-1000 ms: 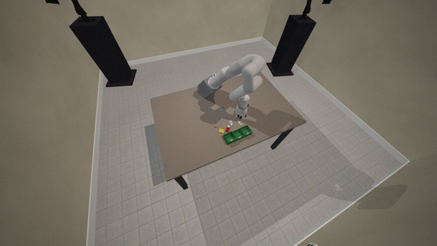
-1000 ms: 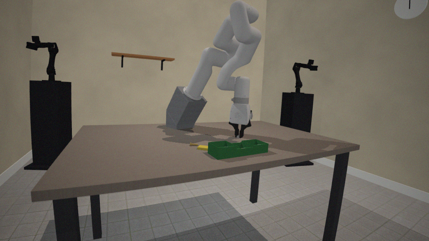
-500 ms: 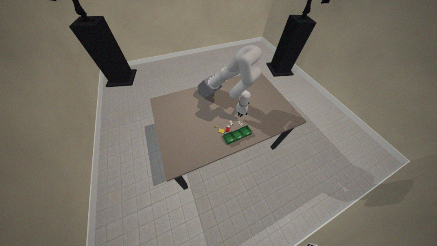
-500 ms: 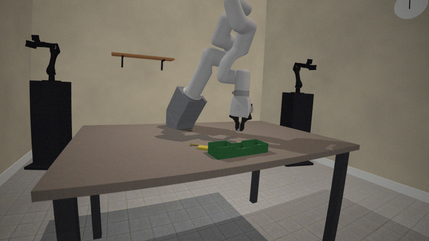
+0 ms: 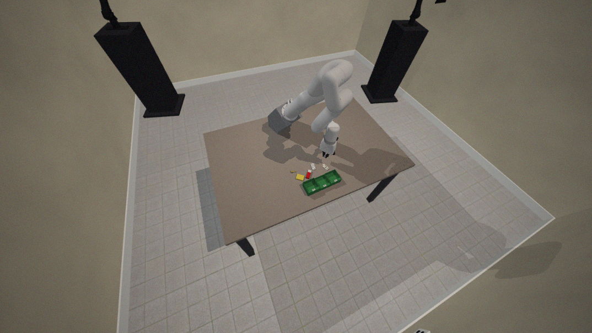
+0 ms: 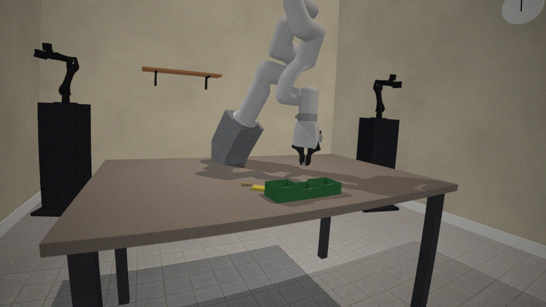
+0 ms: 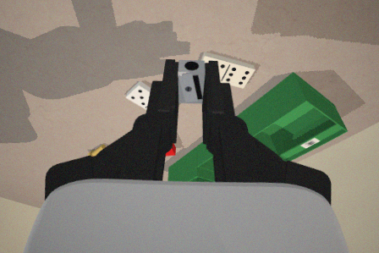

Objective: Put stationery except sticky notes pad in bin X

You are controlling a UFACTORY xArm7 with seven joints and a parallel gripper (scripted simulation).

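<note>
Right now the red eraser is 90 mm ahead of my hand, 130 mm to the right of it and 80 mm below it. Also, from my hand: green bin row: 180 mm ahead, 60 mm to the right, 60 mm below; grey pencil sharpener: 10 mm below; yellow sticky-note pad: 110 mm ahead, 200 mm to the right, 80 mm below.
</note>
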